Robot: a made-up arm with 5 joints.
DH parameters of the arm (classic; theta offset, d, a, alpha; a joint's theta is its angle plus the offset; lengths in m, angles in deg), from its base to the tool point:
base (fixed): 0 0 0.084 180
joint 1: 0 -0.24 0.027 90
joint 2: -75.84 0 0.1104 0
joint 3: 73.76 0 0.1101 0
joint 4: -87.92 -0.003 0 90
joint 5: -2.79 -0.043 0 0
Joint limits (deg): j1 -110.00..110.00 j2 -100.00..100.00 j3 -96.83..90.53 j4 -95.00..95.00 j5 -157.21..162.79
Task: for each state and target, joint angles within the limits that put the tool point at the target. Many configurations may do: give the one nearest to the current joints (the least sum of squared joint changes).
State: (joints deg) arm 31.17 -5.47 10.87 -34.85 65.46
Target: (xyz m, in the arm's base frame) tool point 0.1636 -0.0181 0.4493
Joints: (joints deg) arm 10.70 -37.48 2.62 -41.31 65.46
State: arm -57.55 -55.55 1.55 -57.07 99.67
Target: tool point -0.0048 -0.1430 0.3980
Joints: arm -57.14 -77.77 -40.56 -42.67 99.67
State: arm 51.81 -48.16 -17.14 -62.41 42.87
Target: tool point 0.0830 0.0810 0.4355
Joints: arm 91.42 -66.87 -11.67 -73.77 42.87
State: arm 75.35 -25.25 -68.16 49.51 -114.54
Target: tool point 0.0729 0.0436 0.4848
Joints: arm 79.54 -35.00 -77.08 38.89 -114.54
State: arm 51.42 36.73 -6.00 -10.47 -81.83
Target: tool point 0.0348 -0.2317 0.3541
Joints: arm 101.26 18.06 -20.36 -14.29 -81.83
